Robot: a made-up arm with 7 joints.
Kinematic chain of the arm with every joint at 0, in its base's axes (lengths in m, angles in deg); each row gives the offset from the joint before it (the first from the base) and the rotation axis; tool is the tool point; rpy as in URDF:
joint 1: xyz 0 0 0.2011 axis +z
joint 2: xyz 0 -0.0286 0.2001 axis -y
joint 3: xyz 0 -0.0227 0.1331 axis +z
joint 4: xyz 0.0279 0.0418 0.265 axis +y
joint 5: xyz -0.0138 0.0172 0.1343 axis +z
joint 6: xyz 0 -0.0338 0.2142 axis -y
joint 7: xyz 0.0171 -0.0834 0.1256 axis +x
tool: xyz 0 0 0 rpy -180 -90 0
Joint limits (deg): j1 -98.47..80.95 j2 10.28..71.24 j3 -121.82..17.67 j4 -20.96..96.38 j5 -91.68..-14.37 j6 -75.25..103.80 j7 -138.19..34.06
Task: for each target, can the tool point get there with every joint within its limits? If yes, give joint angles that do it. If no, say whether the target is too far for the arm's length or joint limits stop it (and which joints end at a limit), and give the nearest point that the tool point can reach.
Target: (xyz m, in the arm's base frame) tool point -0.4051 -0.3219 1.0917
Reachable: yes | joints 26.82 37.79 -61.70 22.68 -26.02 55.28 17.20
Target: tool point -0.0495 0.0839 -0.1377
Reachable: no: joint limits stop it (at a limit: joint 1, joint 2, joint 3, joint 4, joint 5, joint 6) | nearest point -0.2742 0.3970 0.2319 | short by 0.534 m
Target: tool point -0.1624 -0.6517 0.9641
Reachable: yes | joints 57.71 48.45 -69.26 23.21 -49.06 -17.13 -59.48
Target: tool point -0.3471 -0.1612 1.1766
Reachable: yes | joints 30.47 21.89 -49.82 -0.85 -43.52 30.53 -29.53
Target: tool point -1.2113 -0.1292 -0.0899
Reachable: no: too far | nearest point -0.7759 -0.0828 0.3206 | short by 0.600 m
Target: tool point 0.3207 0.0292 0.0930
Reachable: no: joint limits stop it (at a limit: joint 1, joint 2, joint 3, joint 4, joint 5, joint 6) | nearest point 0.2701 -0.3998 0.2319 | short by 0.454 m
